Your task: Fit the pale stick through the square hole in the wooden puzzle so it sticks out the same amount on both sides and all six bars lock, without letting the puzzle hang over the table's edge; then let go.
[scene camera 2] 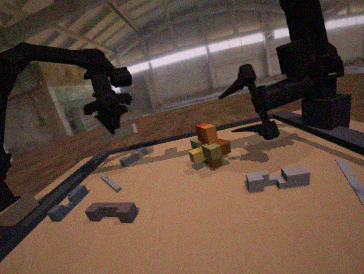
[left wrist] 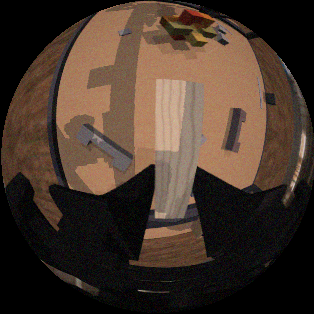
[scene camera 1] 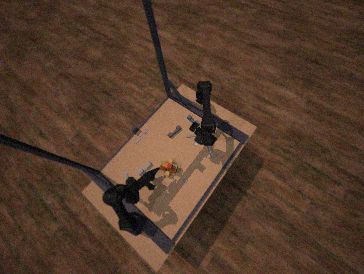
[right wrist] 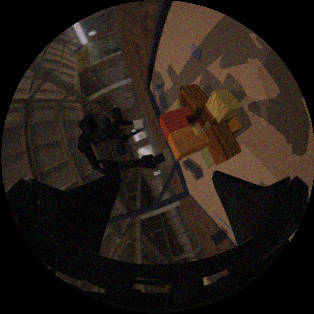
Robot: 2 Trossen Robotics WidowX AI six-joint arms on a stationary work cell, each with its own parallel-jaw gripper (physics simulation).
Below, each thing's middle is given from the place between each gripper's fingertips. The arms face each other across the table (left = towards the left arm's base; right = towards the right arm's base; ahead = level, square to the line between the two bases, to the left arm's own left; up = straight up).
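With the pale stick point(left wrist: 178, 103) as the reference, my right hand is 310 mm to the right of it and 160 mm short of it.
The pale stick is 10 mm to the right of my left hand. Going by its middle, the pale stick is nearer to my left hand than to my right hand.
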